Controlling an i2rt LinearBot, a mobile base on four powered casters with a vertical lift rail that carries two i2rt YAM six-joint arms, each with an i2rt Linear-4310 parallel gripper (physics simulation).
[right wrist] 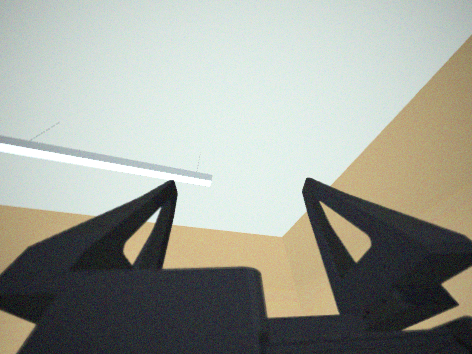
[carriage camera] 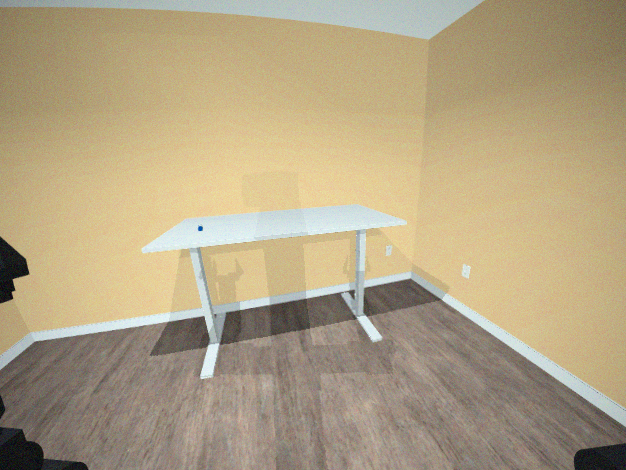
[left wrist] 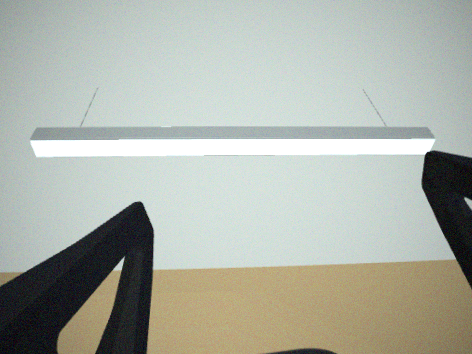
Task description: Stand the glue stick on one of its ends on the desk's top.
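A small blue thing, which looks like the glue stick (carriage camera: 200,228), is on the left part of the white desk's top (carriage camera: 283,222) in the carriage camera view; it is too small to tell how it lies. My left gripper (left wrist: 282,192) is open and empty, pointing up towards the ceiling in the left wrist view. My right gripper (right wrist: 240,185) is open and empty, also pointing up in the right wrist view. Both are well away from the desk. The glue stick does not show in either wrist view.
The desk stands on two white legs (carriage camera: 204,298) (carriage camera: 360,273) with long feet, near the back wall (carriage camera: 202,126). A side wall (carriage camera: 530,177) is at the right. Dark arm parts show at the left edge and lower right corner. A ceiling lamp (left wrist: 232,147) (right wrist: 105,162) hangs overhead.
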